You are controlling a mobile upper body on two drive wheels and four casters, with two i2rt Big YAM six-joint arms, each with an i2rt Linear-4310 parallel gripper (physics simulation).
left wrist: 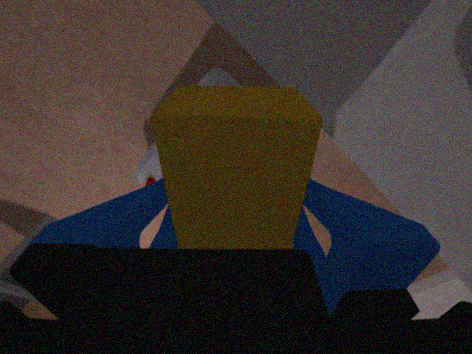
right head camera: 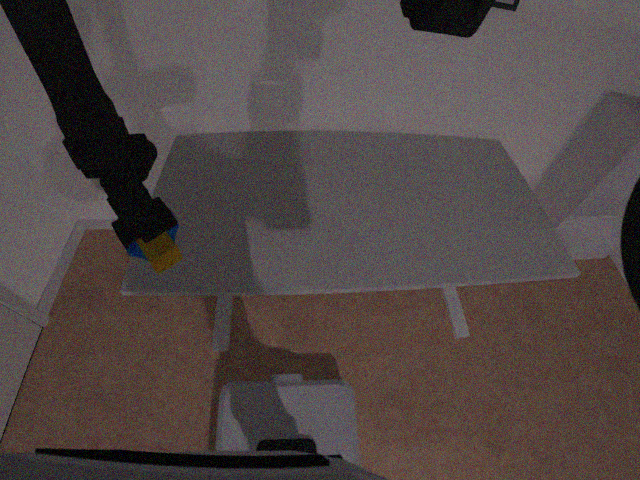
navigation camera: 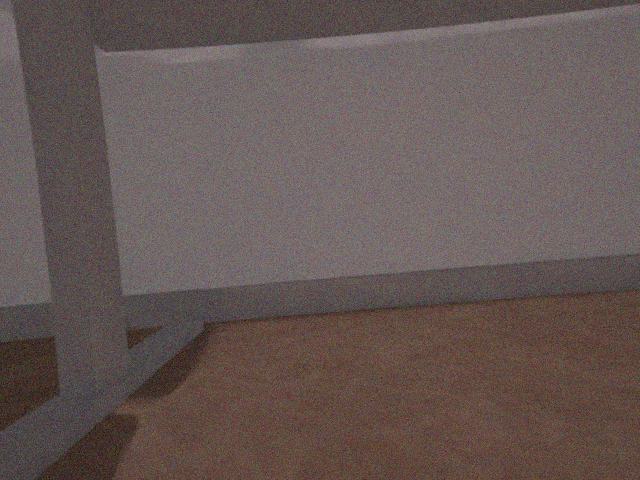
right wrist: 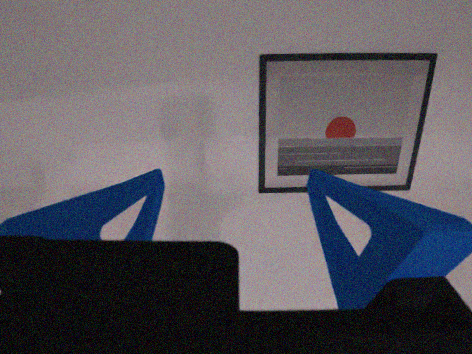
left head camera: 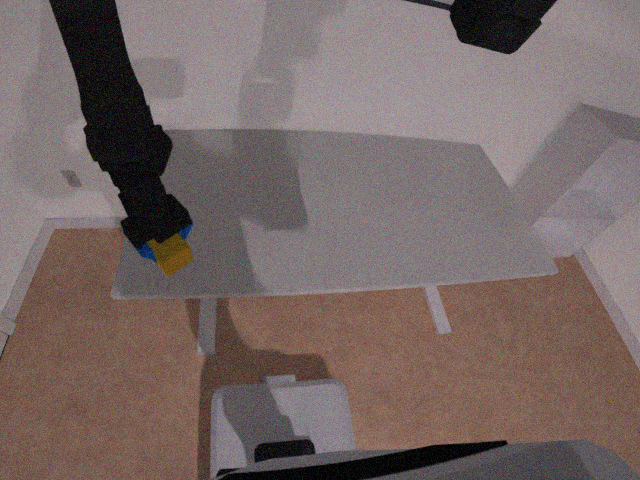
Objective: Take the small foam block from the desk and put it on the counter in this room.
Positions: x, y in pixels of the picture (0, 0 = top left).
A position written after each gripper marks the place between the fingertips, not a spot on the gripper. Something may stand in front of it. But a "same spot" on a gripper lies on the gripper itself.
The left gripper shows in the left wrist view [235, 178], in the right head camera view and in the left head camera view; in the navigation camera view it is out of frame, in the right wrist view it is out of frame. The right gripper shows in the right wrist view [235, 177]; in the left wrist view it is out of frame, in the right head camera view it is out of frame, in the navigation camera view it is out of frame, in the left head camera view it is out of frame. A yellow foam block shows in the left wrist view [236, 161], in the right head camera view and in the left head camera view; in the navigation camera view it is out of frame, in the right wrist view it is out of frame. The same spot on the yellow foam block: [left head camera: 174, 253] is [right head camera: 162, 252]. One and the same spot on the left gripper: [right head camera: 171, 226] is [left head camera: 186, 225].
